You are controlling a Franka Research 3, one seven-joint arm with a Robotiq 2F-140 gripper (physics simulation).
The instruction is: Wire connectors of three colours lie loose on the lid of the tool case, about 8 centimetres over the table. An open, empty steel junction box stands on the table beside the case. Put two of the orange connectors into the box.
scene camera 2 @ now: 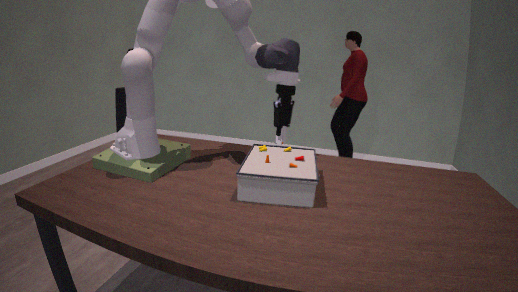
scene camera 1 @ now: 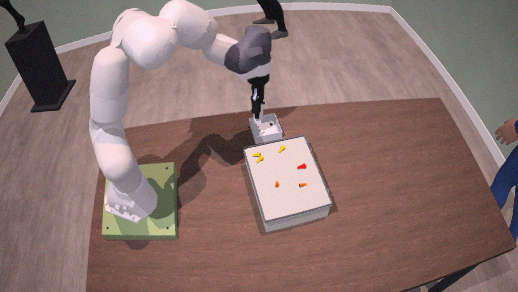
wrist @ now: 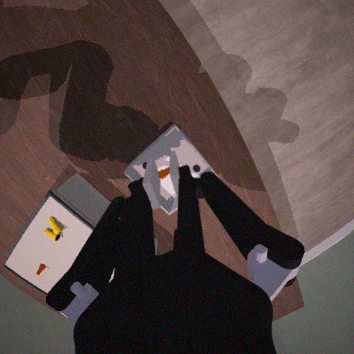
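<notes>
My gripper [scene camera 1: 258, 119] [scene camera 2: 281, 141] [wrist: 164, 164] points down, shut on an orange connector [wrist: 164, 172] that shows between the pale fingertips. The fingertips are over the steel junction box [scene camera 1: 270, 138] [wrist: 150, 150], low near its rim; whether they reach inside is unclear. The case hides the box in scene camera 2. No connector is visible lying in the box, though the fingers cover part of its floor. On the lid of the tool case [scene camera 1: 290, 202] [scene camera 2: 277, 192] [wrist: 30, 250] lie an orange connector [scene camera 1: 277, 184] [scene camera 2: 267, 159] [wrist: 41, 269] and another orange connector [scene camera 1: 303, 185] [scene camera 2: 293, 165].
The lid also bears a red connector [scene camera 1: 301, 166] [scene camera 2: 299, 158], a lone yellow connector [scene camera 1: 282, 149] [scene camera 2: 288, 149] and two yellow connectors close together near a corner. The case stands right beside the box. The arm's green base plate [scene camera 1: 171, 200] [scene camera 2: 172, 163] is at the left.
</notes>
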